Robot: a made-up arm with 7 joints. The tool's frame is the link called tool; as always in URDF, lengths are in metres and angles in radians.
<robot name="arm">
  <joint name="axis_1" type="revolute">
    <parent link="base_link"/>
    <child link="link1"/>
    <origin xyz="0 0 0.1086" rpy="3.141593 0 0"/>
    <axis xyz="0 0 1"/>
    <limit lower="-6.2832" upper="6.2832" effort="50" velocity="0.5"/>
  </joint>
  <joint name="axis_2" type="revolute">
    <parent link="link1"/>
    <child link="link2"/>
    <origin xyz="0 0.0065 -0.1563" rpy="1.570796 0 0"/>
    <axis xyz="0 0 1"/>
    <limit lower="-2.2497" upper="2.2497" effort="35" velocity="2.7"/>
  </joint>
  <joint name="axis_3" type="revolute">
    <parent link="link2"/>
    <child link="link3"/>
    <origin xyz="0 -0.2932 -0.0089" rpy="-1.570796 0 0"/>
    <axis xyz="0 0 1"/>
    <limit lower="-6.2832" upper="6.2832" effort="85" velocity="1.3"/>
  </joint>
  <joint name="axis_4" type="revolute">
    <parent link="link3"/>
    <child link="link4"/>
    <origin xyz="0 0.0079 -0.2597" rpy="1.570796 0 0"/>
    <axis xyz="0 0 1"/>
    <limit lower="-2.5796" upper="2.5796" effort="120" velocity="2.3"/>
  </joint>
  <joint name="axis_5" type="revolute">
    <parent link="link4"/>
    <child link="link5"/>
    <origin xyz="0 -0.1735 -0.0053" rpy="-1.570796 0 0"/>
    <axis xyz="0 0 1"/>
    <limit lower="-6.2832" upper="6.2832" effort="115" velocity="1.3"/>
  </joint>
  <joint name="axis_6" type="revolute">
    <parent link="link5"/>
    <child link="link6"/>
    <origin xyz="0 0.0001 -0.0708" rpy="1.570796 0 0"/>
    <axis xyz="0 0 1"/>
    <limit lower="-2.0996" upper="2.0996" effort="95" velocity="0.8"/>
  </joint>
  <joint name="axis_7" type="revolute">
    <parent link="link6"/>
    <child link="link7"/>
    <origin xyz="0 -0.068 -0.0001" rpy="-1.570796 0 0"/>
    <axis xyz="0 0 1"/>
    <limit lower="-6.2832" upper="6.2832" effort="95" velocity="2"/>
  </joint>
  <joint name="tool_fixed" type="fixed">
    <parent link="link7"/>
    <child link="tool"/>
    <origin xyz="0 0 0" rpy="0 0 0"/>
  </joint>
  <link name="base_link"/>
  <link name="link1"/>
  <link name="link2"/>
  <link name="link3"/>
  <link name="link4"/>
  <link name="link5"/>
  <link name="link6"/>
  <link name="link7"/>
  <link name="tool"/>
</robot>
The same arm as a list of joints. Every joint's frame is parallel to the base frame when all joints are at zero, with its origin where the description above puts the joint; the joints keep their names.
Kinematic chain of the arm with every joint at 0, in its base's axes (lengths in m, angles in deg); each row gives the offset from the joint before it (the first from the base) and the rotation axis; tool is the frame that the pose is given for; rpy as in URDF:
axis_1: xyz 0 0 0.1086 axis -z
axis_2: xyz 0 -0.0065 0.1563 axis +y
axis_3: xyz 0 -0.0089 0.2932 axis -z
axis_4: xyz 0 -0.0079 0.2597 axis +y
axis_5: xyz 0 -0.0053 0.1735 axis -z
axis_6: xyz 0 -0.0001 0.0708 axis +y
axis_7: xyz 0 -0.0001 0.068 axis -z
tool: xyz 0 0 0 rpy -180 0 0
Joint limits (deg, base to tool): -360..360 -128.9..128.9 -360..360 -147.8..147.8 -360..360 -120.3..120.3 -360..360

